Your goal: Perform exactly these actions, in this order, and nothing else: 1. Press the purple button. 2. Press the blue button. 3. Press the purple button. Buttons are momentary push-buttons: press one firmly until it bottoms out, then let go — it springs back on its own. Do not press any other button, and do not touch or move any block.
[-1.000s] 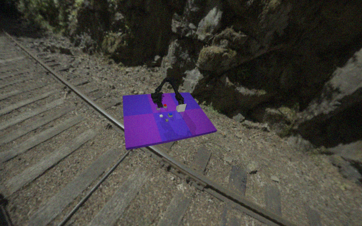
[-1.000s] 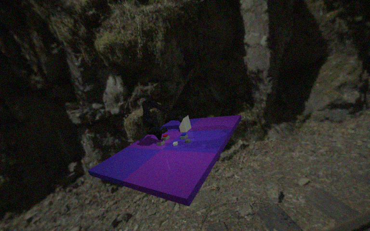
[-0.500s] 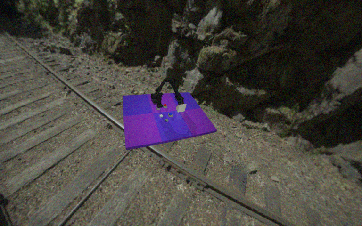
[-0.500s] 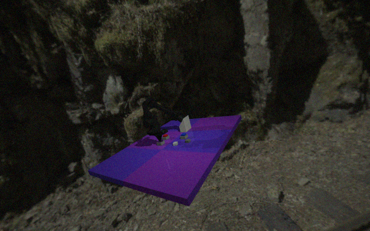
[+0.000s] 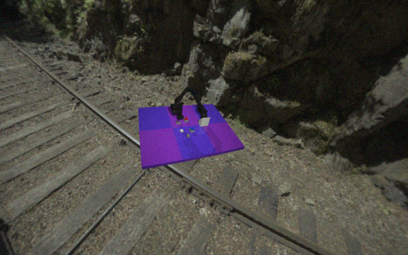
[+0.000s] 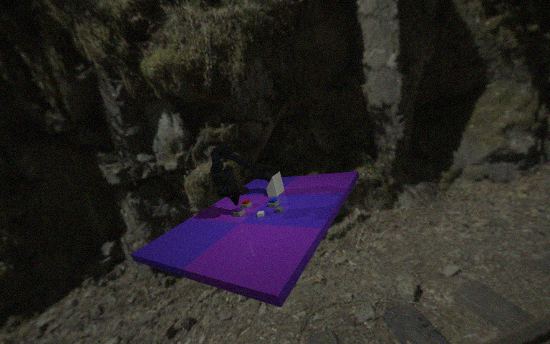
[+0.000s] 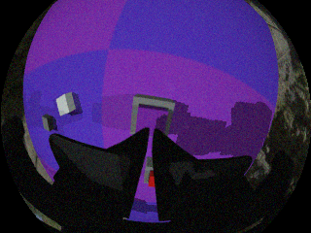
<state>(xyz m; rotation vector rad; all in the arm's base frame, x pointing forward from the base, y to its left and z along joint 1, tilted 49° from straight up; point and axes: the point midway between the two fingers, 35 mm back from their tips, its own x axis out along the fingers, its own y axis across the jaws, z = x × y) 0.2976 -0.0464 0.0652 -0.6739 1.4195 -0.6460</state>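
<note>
Now: gripper tip 160 mm to the right of the blue button, 120 mm past it and 30 mm above it. Round my gripper tip: red button (100 mm behind, 30 mm to the right, 30 mm below); white block (150 mm to the left, 50 mm below).
</note>
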